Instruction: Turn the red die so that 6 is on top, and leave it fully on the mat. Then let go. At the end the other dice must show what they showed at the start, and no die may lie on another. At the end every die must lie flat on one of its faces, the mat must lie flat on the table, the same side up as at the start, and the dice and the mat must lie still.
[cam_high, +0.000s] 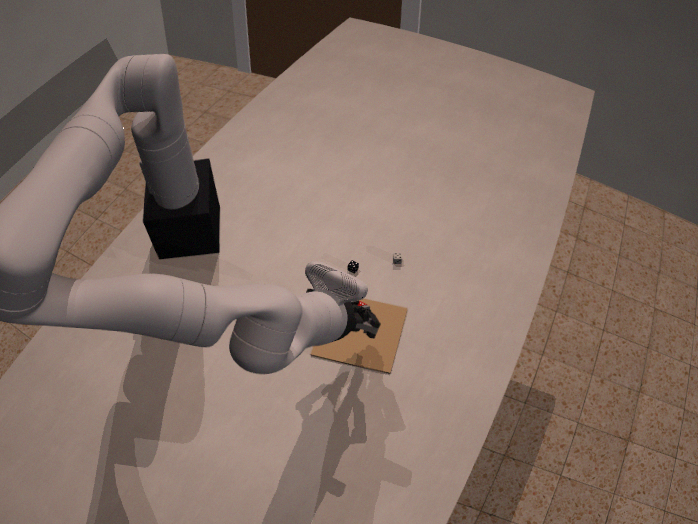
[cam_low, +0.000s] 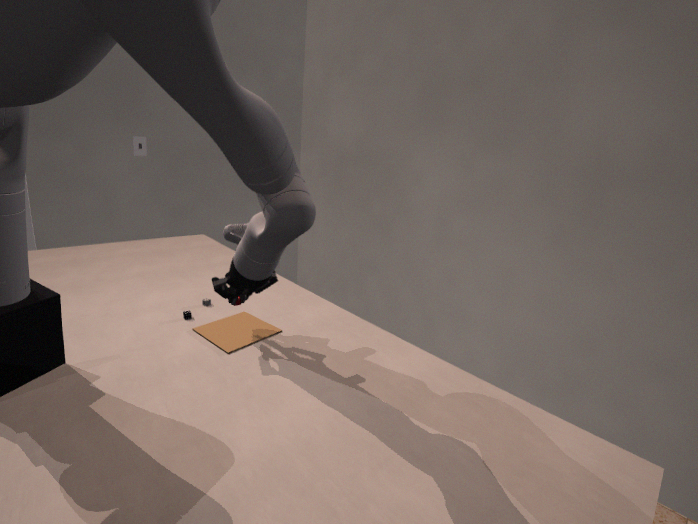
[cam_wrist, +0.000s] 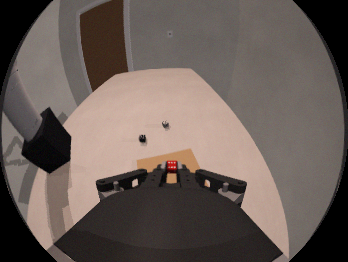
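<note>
Now: hand 90 mm above the tan mat and 20 mm to the right of it. From my hand the other things lie so: black die: 140 mm to the left, 80 mm below, 70 mm behind; then grey die: 190 mm to the left, 80 mm below; then red die: 20 mm below, 10 mm to the left.
</note>
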